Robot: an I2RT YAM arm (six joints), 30 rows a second.
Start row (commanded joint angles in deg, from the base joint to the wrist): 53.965 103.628 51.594 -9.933 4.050 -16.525
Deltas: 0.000 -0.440 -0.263 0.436 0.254 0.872; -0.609 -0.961 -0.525 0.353 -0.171 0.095; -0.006 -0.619 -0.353 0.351 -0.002 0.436; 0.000 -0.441 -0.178 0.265 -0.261 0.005; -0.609 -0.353 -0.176 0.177 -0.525 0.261; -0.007 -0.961 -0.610 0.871 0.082 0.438; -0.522 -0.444 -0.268 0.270 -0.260 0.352; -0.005 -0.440 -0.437 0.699 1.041 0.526; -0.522 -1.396 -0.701 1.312 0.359 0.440; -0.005 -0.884 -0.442 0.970 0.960 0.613; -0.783 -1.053 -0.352 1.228 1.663 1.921; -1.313 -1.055 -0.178 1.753 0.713 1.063; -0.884 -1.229 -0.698 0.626 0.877 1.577; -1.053 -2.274 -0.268 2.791 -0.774 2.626; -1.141 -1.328 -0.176 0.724 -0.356 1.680; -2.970 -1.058 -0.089 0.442 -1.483 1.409; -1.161 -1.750 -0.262 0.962 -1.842 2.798; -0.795 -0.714 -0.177 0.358 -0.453 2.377; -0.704 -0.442 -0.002 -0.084 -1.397 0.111
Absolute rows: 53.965 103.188 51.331 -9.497 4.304 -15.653; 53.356 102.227 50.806 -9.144 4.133 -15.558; 53.350 101.608 50.453 -8.793 4.131 -15.122; 53.350 101.167 50.275 -8.528 3.870 -15.117; 52.741 100.814 50.099 -8.351 3.345 -14.856; 52.734 99.853 49.489 -7.480 3.427 -14.418; 52.212 99.409 49.221 -7.210 3.167 -14.066; 52.207 98.969 48.784 -6.511 4.208 -13.540; 51.685 97.573 48.083 -5.199 4.567 -13.100; 51.680 96.689 47.641 -4.229 5.527 -12.487; 50.897 95.636 47.289 -3.001 7.190 -10.566; 49.584 94.581 47.111 -1.248 7.903 -9.503; 48.700 93.352 46.413 -0.622 8.780 -7.926; 47.647 91.078 46.145 2.169 8.006 -5.300; 46.506 89.750 45.969 2.893 7.650 -3.620; 43.536 88.692 45.880 3.335 6.167 -2.211; 42.375 86.942 45.618 4.297 4.325 0.587; 41.580 86.228 45.441 4.655 3.872 2.964; 40.876 85.786 45.439 4.571 2.475 3.075
